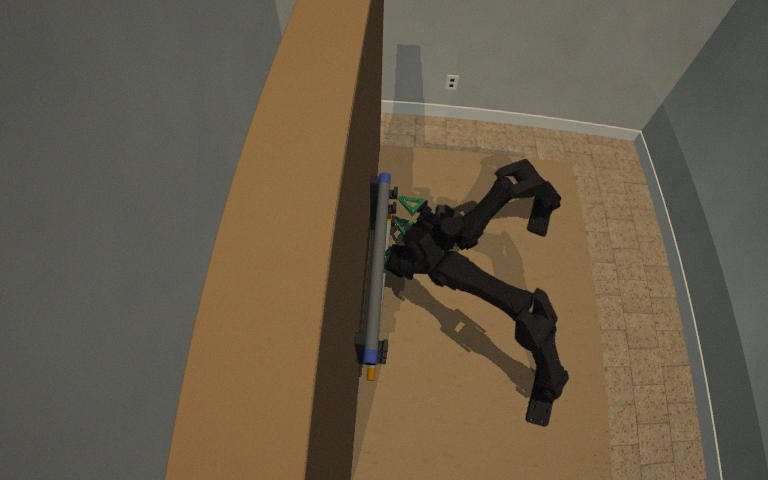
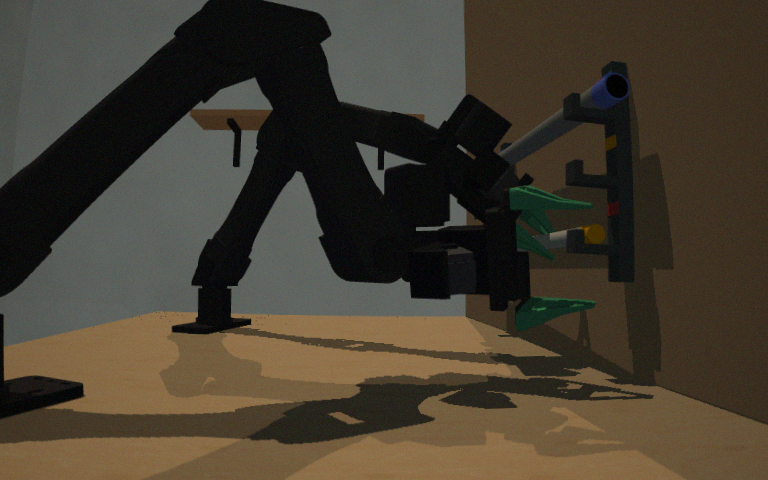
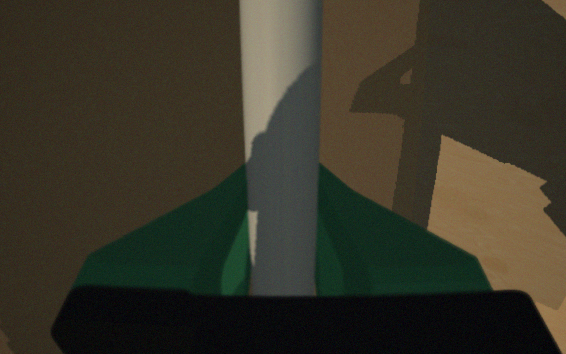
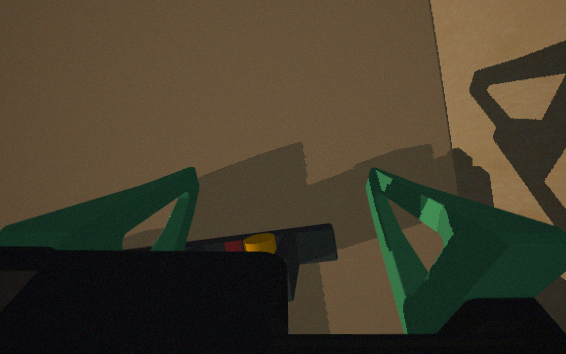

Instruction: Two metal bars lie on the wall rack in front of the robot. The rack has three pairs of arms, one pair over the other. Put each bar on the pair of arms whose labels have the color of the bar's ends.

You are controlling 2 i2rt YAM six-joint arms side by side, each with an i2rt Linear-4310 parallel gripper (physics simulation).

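Places are measured from the left arm's base along level axes (x right, y back, z down), in metres.
Pixels of known places: left gripper, fingertip midpoint: (image 2: 558, 252) (image 3: 283, 177); right gripper, fingertip midpoint: (image 1: 396, 207) (image 2: 594, 255) (image 4: 282, 177); left arm's base at its link origin: (image 1: 542, 392) (image 2: 214, 327); right arm's base at its link origin: (image 1: 541, 211).
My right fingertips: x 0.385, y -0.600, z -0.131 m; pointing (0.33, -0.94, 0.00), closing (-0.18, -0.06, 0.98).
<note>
For each thing: its top centre in the pictures, then the offset to it from my right fingertips. "spot": a spot on its surface instead.
- blue-ended bar at its top centre: (image 2: 533, 130) (image 1: 378, 257) dx -0.264, dy +0.030, dz -0.194 m
- dark rack at its top centre: (image 2: 593, 62) (image 4: 34, 286) (image 1: 384, 180) dx -0.066, dy -0.021, dz -0.223 m
- orange-ended bar at its top centre: (image 2: 524, 237) (image 1: 380, 289) dx -0.281, dy +0.044, dz -0.035 m
- orange label at a spot on its surface: (image 2: 610, 141) spot: dx -0.070, dy -0.037, dz -0.131 m
- red label at a spot on its surface: (image 2: 612, 209) spot: dx -0.071, dy -0.037, dz -0.054 m
The blue-ended bar (image 1: 377, 271) (image 2: 538, 133) lies along the top pair of arms of the dark rack (image 1: 373, 195) (image 2: 621, 263) (image 4: 317, 245). The orange-ended bar (image 1: 370, 373) (image 2: 593, 233) (image 3: 280, 75) (image 4: 260, 243) is lower; its near end is at the bottom arm of the near column, contact unclear. The orange label (image 2: 610, 141) is above the middle arm, the red label (image 2: 612, 209) above the bottom arm. My left gripper (image 1: 387, 260) (image 2: 550, 243) (image 3: 283, 177) is shut on the orange-ended bar. My right gripper (image 1: 397, 208) (image 2: 592, 254) (image 4: 282, 177) is open and empty, near that bar's end.
The brown wall panel (image 1: 271, 226) (image 2: 707, 226) stands behind the rack. Both forearms are close together in front of the rack. A wooden shelf (image 2: 226, 118) hangs on the far grey wall.
</note>
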